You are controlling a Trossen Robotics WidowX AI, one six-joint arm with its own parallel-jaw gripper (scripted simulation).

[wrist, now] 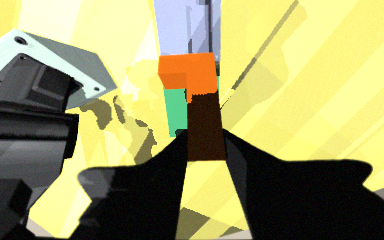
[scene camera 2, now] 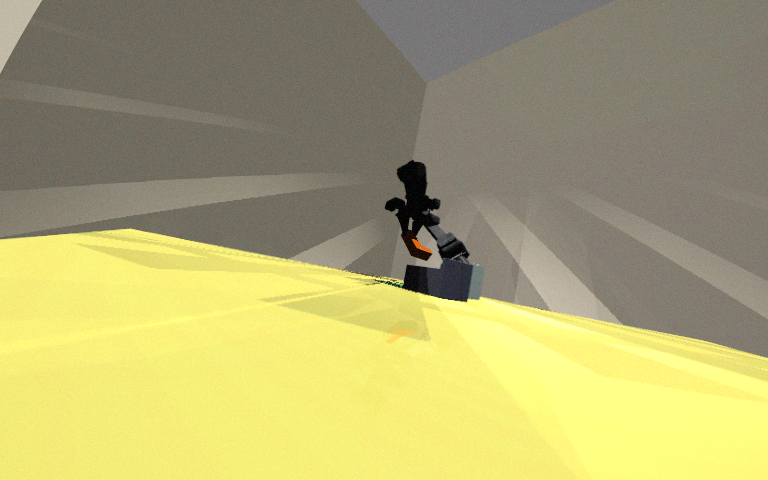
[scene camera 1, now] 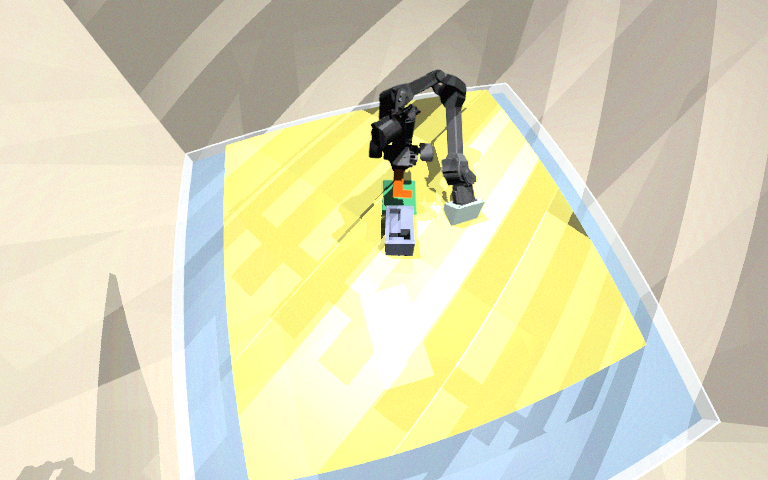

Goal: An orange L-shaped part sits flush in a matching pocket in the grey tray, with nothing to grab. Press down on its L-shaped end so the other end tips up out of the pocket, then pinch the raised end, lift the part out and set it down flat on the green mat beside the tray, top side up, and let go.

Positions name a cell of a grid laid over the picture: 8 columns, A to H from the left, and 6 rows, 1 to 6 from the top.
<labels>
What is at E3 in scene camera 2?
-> My gripper.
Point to a green mat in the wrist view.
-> At D3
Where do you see an orange L-shaped part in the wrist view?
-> At E2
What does my gripper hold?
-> An orange L-shaped part.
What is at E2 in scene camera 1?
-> My gripper.
</labels>
